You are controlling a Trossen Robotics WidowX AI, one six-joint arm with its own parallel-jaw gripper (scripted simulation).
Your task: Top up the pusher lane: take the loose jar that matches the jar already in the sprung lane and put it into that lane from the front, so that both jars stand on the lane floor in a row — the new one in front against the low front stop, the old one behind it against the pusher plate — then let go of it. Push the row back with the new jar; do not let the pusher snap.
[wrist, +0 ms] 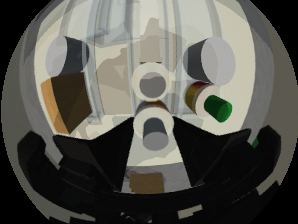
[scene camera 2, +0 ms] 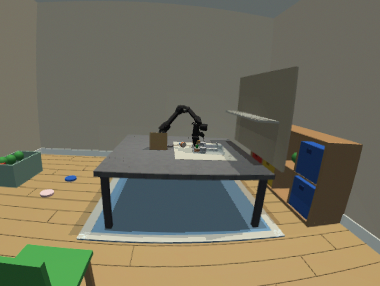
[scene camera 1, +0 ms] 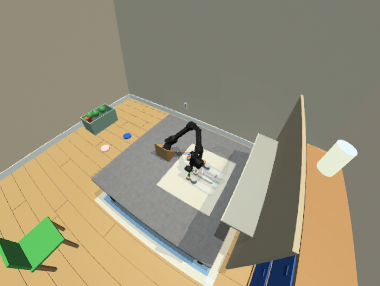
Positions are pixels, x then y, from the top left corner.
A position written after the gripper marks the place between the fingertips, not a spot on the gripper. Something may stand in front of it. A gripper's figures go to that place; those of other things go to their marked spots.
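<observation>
A jar (wrist: 151,81) sits 7 cm from the lens, the gripper (wrist: 153,120) 10 cm from the lens. The spots on the jar and on a brown box (wrist: 65,96) are 11 cm apart; the box is 13 cm from the lens.
</observation>
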